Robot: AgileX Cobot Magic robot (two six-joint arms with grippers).
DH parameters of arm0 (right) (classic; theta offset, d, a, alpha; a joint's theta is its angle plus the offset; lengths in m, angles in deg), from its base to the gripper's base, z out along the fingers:
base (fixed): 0 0 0 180
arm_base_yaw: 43.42 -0.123 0 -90
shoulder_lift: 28.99 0 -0.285 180
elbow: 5.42 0 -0.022 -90
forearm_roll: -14.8 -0.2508 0 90
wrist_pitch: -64.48 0 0.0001 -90
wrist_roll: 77.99 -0.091 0 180
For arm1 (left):
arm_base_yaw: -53.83 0.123 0 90
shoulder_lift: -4.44 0 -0.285 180
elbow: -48.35 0 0.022 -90
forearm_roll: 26.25 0.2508 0 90
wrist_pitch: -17.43 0 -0.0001 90
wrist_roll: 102.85 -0.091 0 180
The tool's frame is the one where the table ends.
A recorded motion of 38 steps. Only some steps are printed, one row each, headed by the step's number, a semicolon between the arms.
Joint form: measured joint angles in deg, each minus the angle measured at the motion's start. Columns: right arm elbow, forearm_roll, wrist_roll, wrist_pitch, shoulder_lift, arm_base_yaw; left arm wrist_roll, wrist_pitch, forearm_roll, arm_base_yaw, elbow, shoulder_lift.
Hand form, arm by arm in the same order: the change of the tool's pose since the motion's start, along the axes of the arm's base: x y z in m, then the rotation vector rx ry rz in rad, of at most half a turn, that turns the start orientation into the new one. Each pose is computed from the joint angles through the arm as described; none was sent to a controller.
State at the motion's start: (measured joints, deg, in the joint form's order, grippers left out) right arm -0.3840 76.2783 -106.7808 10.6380 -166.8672 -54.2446; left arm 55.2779 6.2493 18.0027 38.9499 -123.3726 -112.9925
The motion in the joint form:
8: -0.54 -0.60 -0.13 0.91 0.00 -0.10; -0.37 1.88 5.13 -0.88 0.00 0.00
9: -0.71 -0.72 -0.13 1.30 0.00 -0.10; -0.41 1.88 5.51 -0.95 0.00 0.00
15: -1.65 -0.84 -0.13 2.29 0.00 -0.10; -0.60 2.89 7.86 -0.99 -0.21 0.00
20: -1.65 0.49 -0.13 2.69 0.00 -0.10; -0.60 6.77 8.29 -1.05 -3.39 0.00
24: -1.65 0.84 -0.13 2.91 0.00 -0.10; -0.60 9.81 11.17 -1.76 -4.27 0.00
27: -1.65 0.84 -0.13 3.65 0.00 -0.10; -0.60 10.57 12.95 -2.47 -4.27 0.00
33: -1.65 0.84 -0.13 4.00 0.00 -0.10; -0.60 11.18 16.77 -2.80 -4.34 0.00
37: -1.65 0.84 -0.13 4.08 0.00 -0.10; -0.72 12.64 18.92 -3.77 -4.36 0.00
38: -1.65 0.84 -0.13 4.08 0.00 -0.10; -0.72 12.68 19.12 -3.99 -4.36 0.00
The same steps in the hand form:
8: 0.0028 0.0002 0.0014 -0.0031 -0.0008 -0.0156; -0.0029 -0.0048 -0.0028 0.0947 -0.0035 -0.0512
9: 0.0037 -0.0001 0.0017 -0.0065 -0.0011 -0.0209; -0.0031 -0.0053 -0.0029 0.1005 -0.0053 -0.0566
15: 0.0077 -0.0002 0.0043 -0.0153 -0.0109 -0.0319; -0.0030 -0.0048 -0.0031 0.1450 -0.0101 -0.0716
20: 0.0066 0.0000 0.0029 -0.0348 -0.0117 -0.0175; 0.0056 -0.0027 0.0100 0.1769 -0.0296 -0.0308
24: 0.0064 0.0000 0.0024 -0.0414 -0.0113 -0.0148; 0.0061 -0.0046 0.0119 0.2440 -0.0319 -0.0341
27: 0.0069 -0.0006 0.0015 -0.0514 -0.0070 -0.0218; 0.0045 -0.0087 0.0113 0.2768 -0.0361 -0.0534
33: 0.0071 -0.0009 0.0011 -0.0561 -0.0050 -0.0251; 0.0039 -0.0102 0.0113 0.3367 -0.0535 -0.0851
37: 0.0071 -0.0009 0.0010 -0.0572 -0.0045 -0.0259; 0.0018 -0.0151 0.0105 0.3832 -0.0578 -0.1041
38: 0.0071 -0.0009 0.0010 -0.0572 -0.0045 -0.0259; 0.0013 -0.0166 0.0105 0.3863 -0.0594 -0.1091

